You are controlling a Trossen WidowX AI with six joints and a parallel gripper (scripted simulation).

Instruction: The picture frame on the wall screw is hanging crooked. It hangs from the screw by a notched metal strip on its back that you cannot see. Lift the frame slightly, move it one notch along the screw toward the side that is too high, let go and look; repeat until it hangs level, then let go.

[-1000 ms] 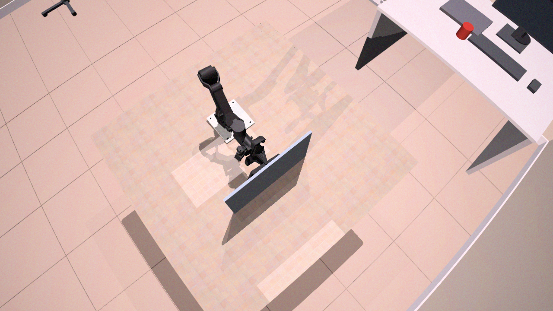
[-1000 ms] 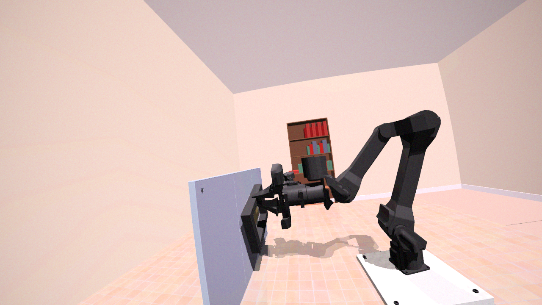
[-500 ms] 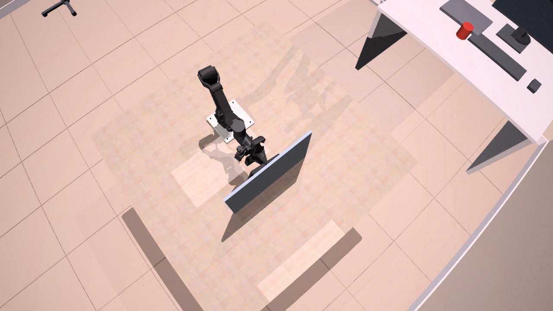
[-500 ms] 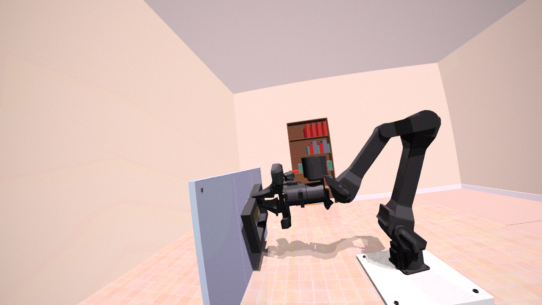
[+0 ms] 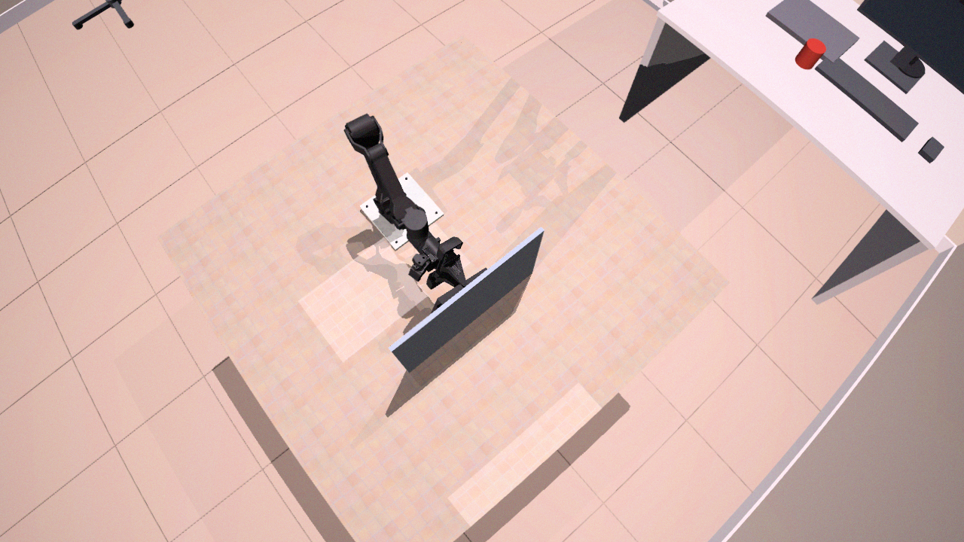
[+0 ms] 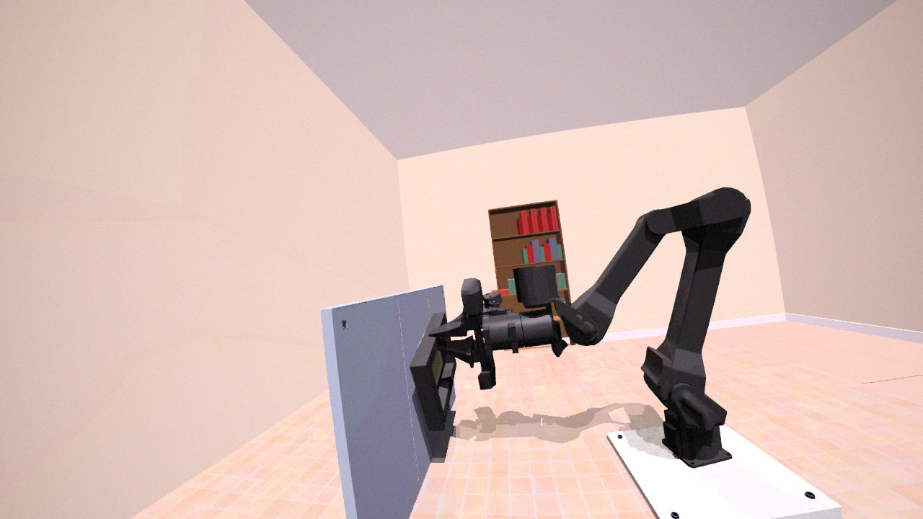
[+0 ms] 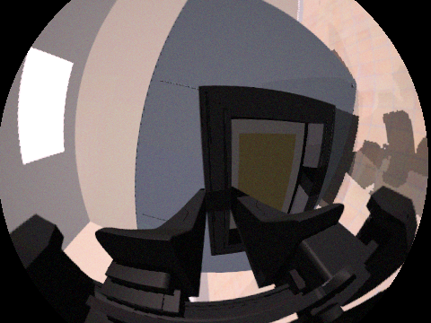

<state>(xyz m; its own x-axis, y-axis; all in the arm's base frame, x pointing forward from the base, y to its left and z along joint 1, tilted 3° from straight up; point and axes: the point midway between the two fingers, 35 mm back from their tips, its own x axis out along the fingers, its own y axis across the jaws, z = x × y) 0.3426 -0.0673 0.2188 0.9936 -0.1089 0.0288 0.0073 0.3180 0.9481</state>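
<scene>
My gripper tip is 2 cm to the left of the picture frame and 5 cm above it. Also, from my gripper tip: wall panel 2 cm ahead, 1 cm to the right, 6 cm below.
</scene>
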